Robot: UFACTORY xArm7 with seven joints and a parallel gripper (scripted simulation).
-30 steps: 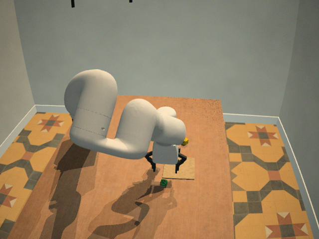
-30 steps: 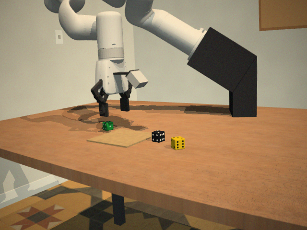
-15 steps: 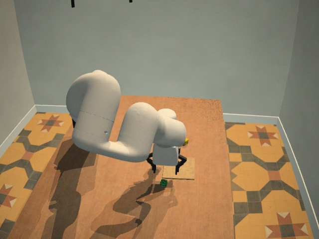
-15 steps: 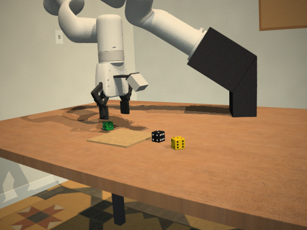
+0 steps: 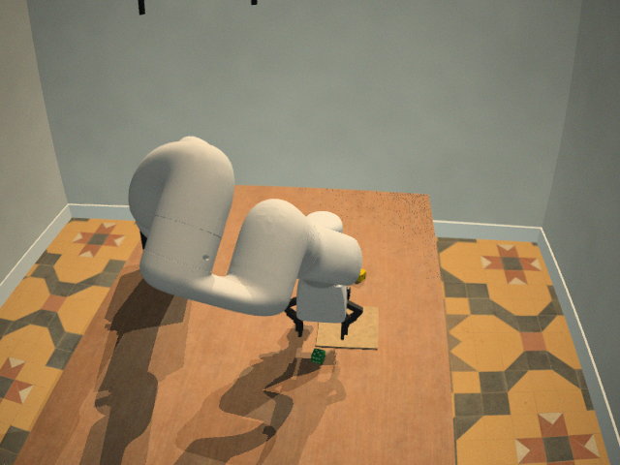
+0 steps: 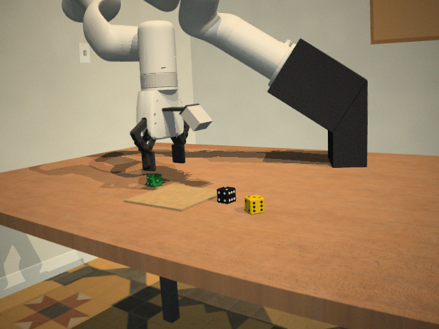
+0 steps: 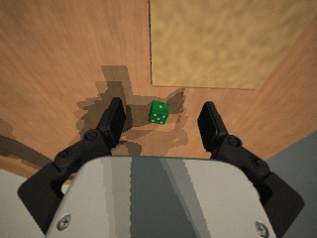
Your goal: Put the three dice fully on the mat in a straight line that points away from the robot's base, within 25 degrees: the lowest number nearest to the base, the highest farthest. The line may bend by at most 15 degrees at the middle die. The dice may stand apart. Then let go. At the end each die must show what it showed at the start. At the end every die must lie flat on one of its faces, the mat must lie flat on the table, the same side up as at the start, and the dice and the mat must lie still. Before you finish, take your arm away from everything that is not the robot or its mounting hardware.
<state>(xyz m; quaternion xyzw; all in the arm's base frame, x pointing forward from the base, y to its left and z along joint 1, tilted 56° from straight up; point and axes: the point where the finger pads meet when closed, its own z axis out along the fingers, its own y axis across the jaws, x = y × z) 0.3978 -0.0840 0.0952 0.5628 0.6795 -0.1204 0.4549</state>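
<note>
The green die lies 1 cm behind my hand, 4 cm to the right of it and 4 cm below it. Round my hand: tan mat (6 cm ahead, 7 cm to the left, 5 cm below); yellow die (9 cm ahead, 25 cm to the left, 4 cm below); black die (5 cm ahead, 18 cm to the left, 4 cm below).
</note>
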